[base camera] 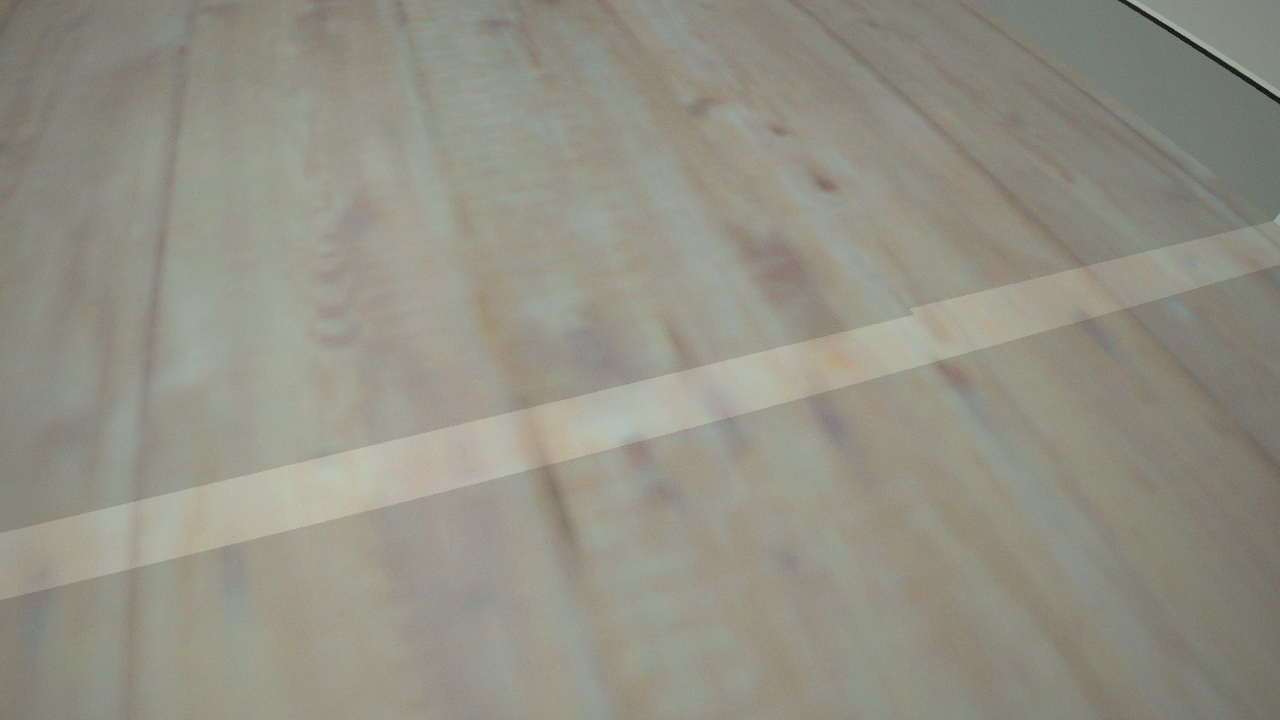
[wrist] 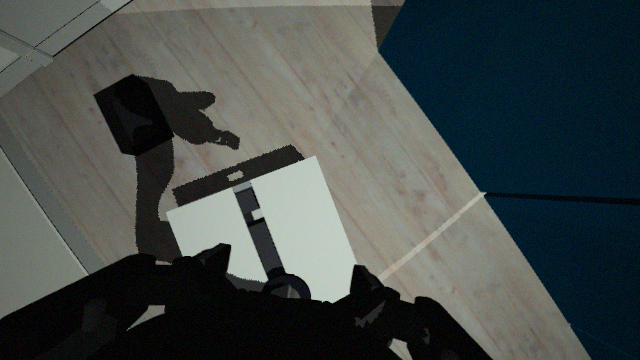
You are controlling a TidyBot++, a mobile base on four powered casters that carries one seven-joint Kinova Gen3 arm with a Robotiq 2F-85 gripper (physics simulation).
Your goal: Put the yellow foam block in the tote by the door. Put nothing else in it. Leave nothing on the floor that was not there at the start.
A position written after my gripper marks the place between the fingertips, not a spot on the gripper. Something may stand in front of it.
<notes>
In view: my gripper [wrist: 291, 268] and a black tote [wrist: 129, 107].
The base camera view does not show the black tote: it is out of frame.
</notes>
